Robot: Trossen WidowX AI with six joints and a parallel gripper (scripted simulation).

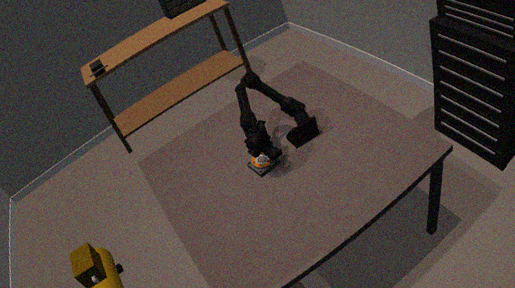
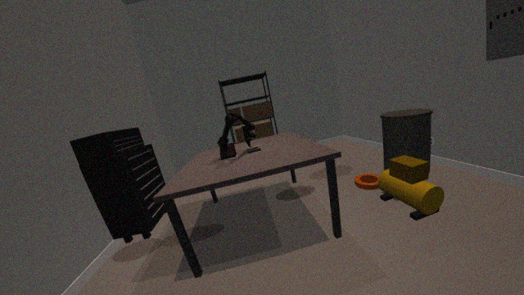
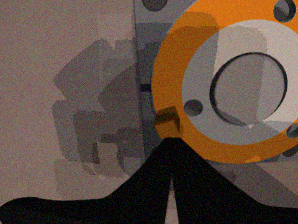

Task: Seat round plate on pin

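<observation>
Right now my gripper tip is 3 cm short of the grey square base, 4 cm to the left of it and 2 cm above it.
</observation>
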